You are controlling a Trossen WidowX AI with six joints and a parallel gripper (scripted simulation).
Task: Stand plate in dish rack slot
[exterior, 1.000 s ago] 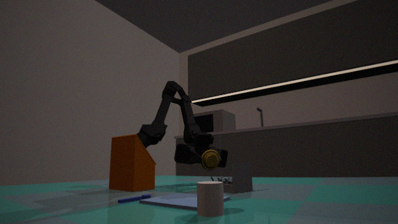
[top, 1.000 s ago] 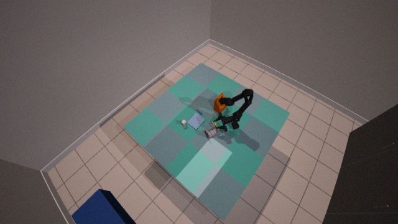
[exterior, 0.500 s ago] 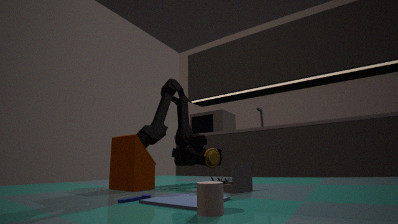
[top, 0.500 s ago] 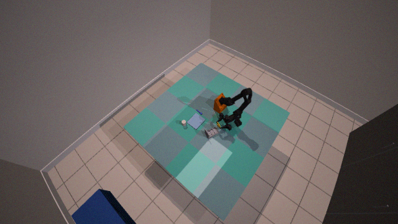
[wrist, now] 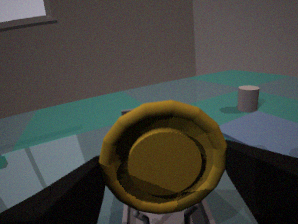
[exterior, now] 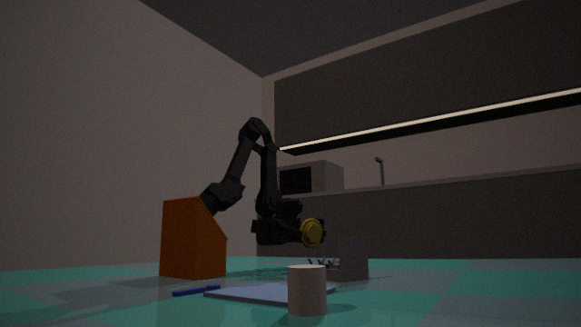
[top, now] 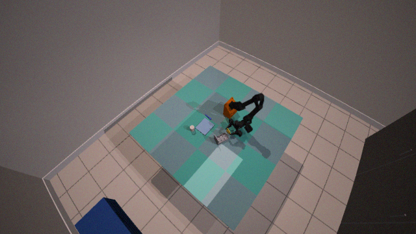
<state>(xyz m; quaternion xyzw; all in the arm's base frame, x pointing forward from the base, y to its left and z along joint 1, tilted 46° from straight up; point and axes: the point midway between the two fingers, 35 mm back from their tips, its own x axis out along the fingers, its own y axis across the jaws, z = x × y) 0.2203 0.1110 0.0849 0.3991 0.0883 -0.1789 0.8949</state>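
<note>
My gripper tip is 7 cm above the grey dish rack, 5 cm short of it and 2 cm to the left of it. The rest, counted from my gripper tip: yellow plate (1 cm behind); beige cup (31 cm to the right, 15 cm ahead, 7 cm below).
</note>
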